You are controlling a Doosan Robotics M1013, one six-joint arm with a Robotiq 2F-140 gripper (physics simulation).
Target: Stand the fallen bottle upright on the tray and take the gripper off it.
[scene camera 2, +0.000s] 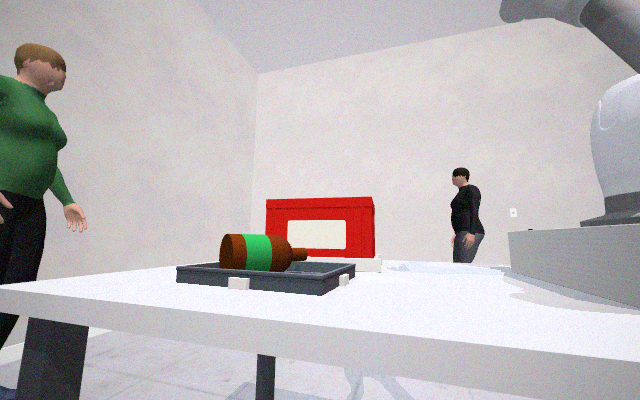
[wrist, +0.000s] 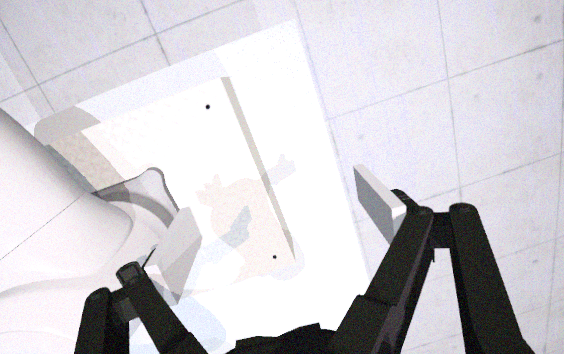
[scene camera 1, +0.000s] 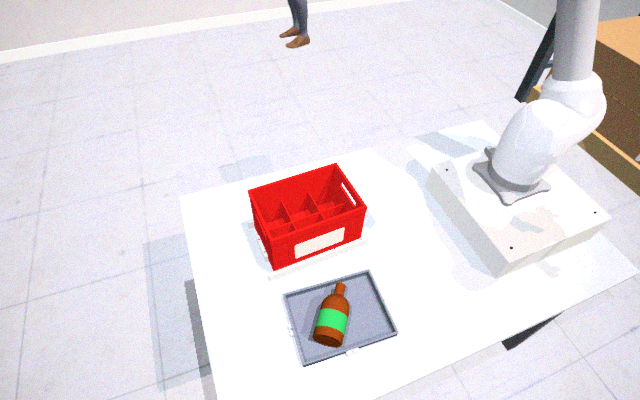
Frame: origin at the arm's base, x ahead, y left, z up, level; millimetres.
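Seen in the pictures: gripper, between the fingertips: (wrist: 274, 203); arm's base, origin of its link: (wrist: 138, 223) (scene camera 1: 509, 178).
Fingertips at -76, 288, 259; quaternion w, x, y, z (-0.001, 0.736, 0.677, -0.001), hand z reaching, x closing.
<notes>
Offsets run from my fingertips to a thing's top centre, as dx, dy, dz. "*": to the spot under its first point. Level surfaces: height alone.
A brown bottle with a green label {+763, -104, -287} (scene camera 1: 332, 318) (scene camera 2: 257, 253) lies on its side on the grey tray {* +699, -4, -355} (scene camera 1: 372, 343) (scene camera 2: 260, 284). In scene camera 1 its neck points to the tray's back edge, toward the crate, and its base is near the front edge. My gripper (wrist: 274, 203) is open and empty, its two pads wide apart in the wrist view, high above the robot's base plinth. The bottle and tray do not show in the wrist view, and the gripper does not show in the scene views.
A red crate with compartments {+740, -377, -191} (scene camera 1: 317, 245) (scene camera 2: 320, 204) stands on the white table {dz -366} (scene camera 1: 240, 345) (scene camera 2: 400, 325) behind the tray. The arm's base stands on a raised plinth (scene camera 1: 480, 240) (scene camera 2: 565, 260) (wrist: 175, 140) at the right. Two people (scene camera 2: 30, 135) (scene camera 2: 466, 215) stand beyond the table.
</notes>
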